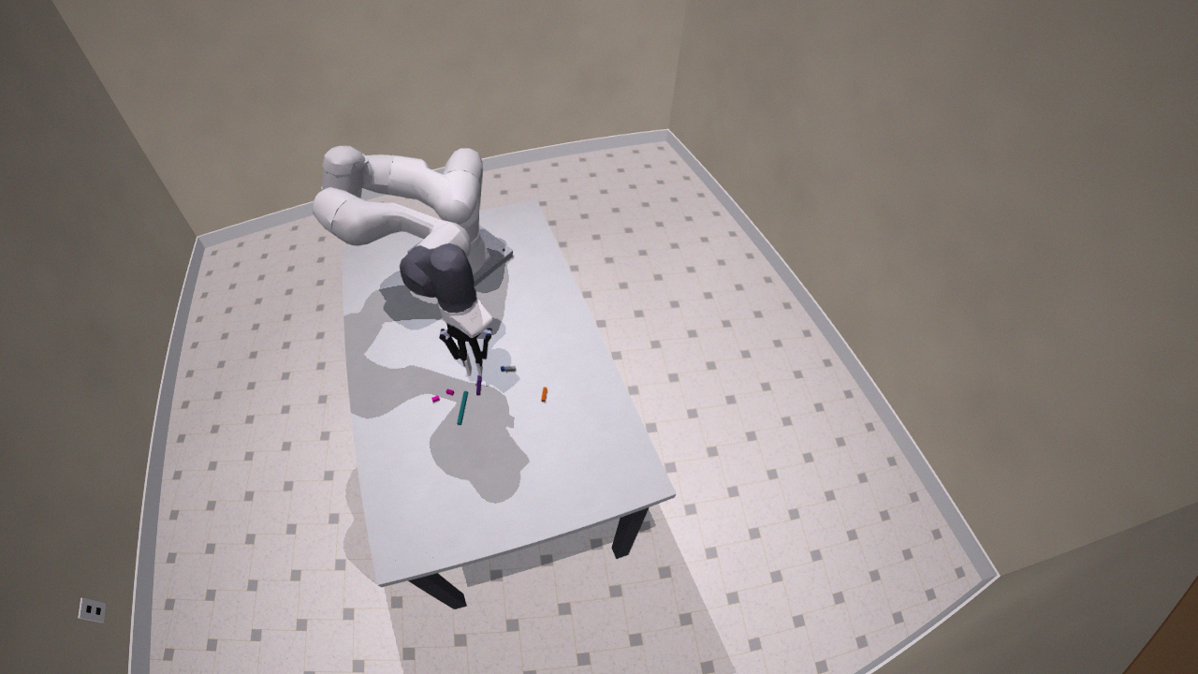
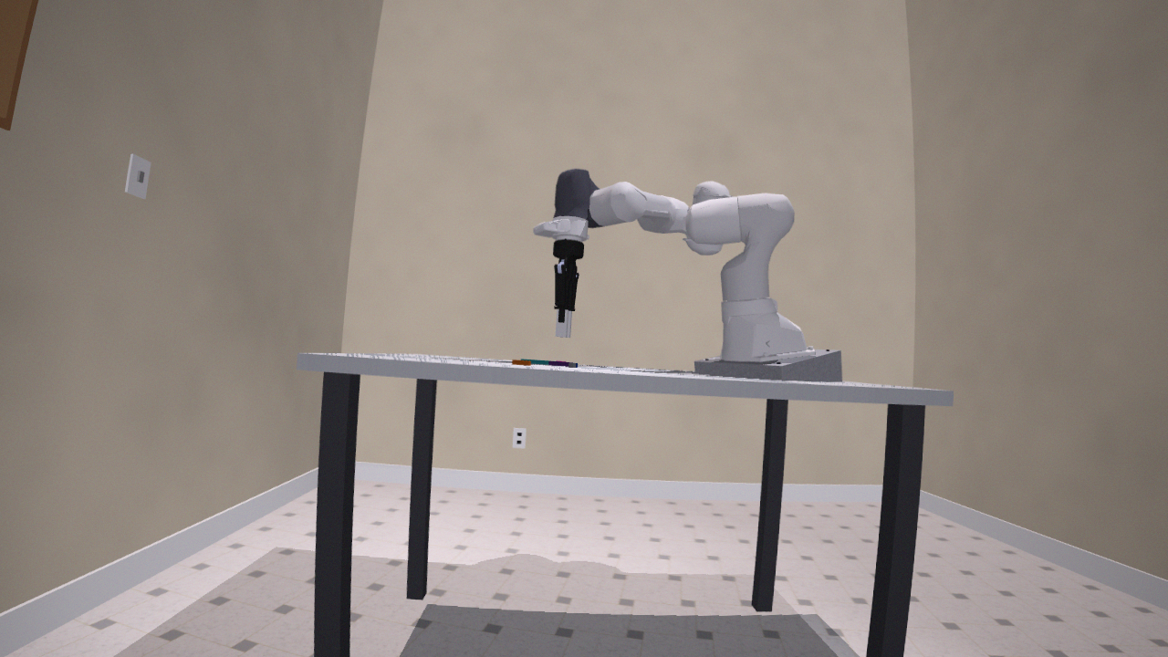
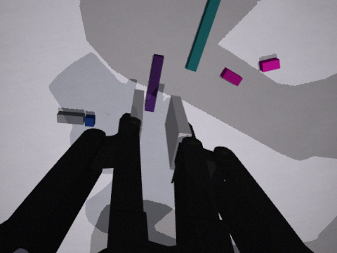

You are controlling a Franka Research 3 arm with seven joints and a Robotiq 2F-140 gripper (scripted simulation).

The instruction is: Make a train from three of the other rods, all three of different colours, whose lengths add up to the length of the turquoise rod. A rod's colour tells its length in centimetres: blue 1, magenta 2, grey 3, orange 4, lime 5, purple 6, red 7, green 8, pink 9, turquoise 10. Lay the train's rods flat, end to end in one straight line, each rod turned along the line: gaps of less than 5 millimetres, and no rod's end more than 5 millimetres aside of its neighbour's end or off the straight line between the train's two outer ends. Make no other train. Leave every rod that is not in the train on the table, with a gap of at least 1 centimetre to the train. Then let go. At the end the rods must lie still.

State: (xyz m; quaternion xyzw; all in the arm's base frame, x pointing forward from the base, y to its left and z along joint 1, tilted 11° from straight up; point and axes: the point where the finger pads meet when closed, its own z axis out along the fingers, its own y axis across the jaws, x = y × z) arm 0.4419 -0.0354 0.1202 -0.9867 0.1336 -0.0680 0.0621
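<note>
Right now the purple rod is 10 cm below my hand. The rest, counted from my hand: turquoise rod 6 cm ahead, 6 cm to the right, 10 cm below; then grey rod 3 cm behind, 10 cm to the left, 10 cm below; then blue rod 4 cm behind, 7 cm to the left, 10 cm below.
</note>
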